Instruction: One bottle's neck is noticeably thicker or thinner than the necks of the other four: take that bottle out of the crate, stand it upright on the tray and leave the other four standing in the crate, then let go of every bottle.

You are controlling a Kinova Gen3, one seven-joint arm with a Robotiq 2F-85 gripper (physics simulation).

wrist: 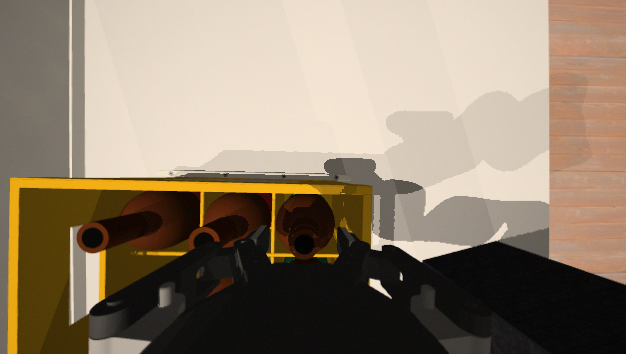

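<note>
The yellow crate fills the lower left of the wrist view. In its far row stand three brown bottles: a left one, a middle one and a right one. My gripper is open, with its fingers on either side of the right bottle's neck and nothing held between them. Parts of the near row show: a brown patch of a bottle beside the left finger, and a green-edged bit behind the gripper body. The rest is hidden. The tray cannot be made out.
A large black block is at the lower right. A thin pale strip with dark dots lies just beyond the crate's far wall. Arm shadows fall on the pale table top. The crate's dividers run close to the fingers.
</note>
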